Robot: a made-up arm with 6 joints.
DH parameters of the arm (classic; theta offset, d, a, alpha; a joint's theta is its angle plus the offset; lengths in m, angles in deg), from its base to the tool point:
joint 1: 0 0.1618 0 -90
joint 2: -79.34 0 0.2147 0
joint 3: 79.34 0 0.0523 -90
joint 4: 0 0.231 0 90
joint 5: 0 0 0.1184 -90
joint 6: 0 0.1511 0 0
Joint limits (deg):
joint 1: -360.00..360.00
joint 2: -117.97..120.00
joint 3: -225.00..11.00
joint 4: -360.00..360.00
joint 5: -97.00..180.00
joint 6: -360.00..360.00
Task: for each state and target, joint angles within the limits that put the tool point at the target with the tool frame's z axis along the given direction. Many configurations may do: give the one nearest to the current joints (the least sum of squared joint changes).
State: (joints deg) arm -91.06 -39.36 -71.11 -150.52 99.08 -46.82
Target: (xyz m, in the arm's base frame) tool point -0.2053 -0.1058 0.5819 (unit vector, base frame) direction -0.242 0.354 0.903
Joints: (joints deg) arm -137.64 -40.28 -58.58 -154.78 85.40 -46.82
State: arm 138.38 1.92 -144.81 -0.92 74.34 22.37
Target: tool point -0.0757 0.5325 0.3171 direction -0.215 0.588 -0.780
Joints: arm 97.62 22.04 -104.57 11.02 44.97 22.37
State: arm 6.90 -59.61 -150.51 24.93 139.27 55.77
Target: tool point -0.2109 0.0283 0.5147 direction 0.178 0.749 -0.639
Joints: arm 38.10 -48.16 -153.47 55.93 144.65 55.77
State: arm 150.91 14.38 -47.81 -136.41 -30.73 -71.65
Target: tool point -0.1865 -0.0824 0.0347 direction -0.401 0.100 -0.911
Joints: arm 171.09 -13.80 -10.08 -101.76 2.15 -71.65
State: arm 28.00 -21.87 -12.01 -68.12 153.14 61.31
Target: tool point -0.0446 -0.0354 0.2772 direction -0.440 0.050 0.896
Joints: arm -6.58 -16.63 -9.55 -19.83 179.88 61.31
